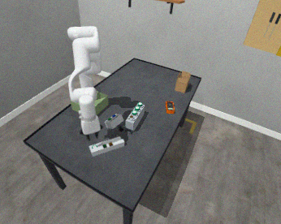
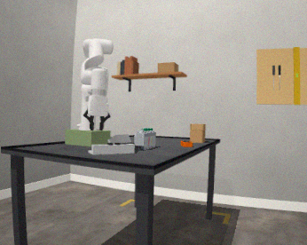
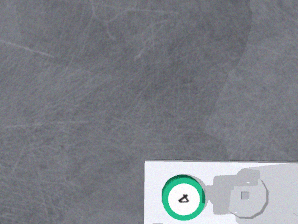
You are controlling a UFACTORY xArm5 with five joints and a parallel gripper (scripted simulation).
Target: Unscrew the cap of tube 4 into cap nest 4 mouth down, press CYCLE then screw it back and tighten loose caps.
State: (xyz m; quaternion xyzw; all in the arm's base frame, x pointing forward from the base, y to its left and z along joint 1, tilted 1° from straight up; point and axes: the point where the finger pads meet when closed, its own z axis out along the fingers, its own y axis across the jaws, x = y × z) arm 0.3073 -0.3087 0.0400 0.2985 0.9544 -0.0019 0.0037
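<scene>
The green ready key is 40 mm behind my hand, 230 mm to the left of it and 70 mm below it. Round my hand: blue cycle key 40 mm behind, 270 mm to the left, 70 mm below; cardboard box 250 mm ahead, 1030 mm to the left, 70 mm below; key housing 20 mm behind, 250 mm to the left, 80 mm below.
</scene>
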